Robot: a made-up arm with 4 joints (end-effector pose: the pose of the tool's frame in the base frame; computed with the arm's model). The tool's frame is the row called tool.
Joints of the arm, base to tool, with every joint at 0 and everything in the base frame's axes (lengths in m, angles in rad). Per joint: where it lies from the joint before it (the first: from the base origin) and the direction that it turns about. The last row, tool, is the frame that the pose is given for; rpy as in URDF.
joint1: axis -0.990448 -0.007 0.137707 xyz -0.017 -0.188 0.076
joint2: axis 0 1 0 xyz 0.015 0.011 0.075
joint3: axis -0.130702 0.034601 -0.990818 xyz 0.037 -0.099 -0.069
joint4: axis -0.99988 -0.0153 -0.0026 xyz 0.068 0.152 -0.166
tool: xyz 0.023 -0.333 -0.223 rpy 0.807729 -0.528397 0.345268
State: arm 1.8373 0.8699 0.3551 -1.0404
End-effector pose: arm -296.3 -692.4 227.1 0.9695 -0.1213 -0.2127 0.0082
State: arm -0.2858 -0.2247 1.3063 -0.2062
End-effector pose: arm -17.0 -312.1 -407.4 0.7272 0.3497 -0.4723 -0.3548
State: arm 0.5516 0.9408 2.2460 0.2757
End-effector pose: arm -396.0 -183.5 193.2 0.6092 -0.5741 -0.0967 -0.5385
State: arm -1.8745 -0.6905 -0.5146 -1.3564
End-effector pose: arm 438.2 71.0 355.8 0.4079 -0.6977 0.5786 -0.1101
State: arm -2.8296 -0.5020 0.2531 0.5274
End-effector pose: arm 177.0 181.6 23.3 0.0731 0.8576 -0.2612 -0.4370
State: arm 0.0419 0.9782 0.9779 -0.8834
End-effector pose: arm -459.8 -355.7 -308.9 0.8423 0.3614 -0.1901 -0.3518
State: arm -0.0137 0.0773 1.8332 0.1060
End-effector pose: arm -276.7 -336.6 -198.1 0.7949 0.0008 -0.3009 -0.5269
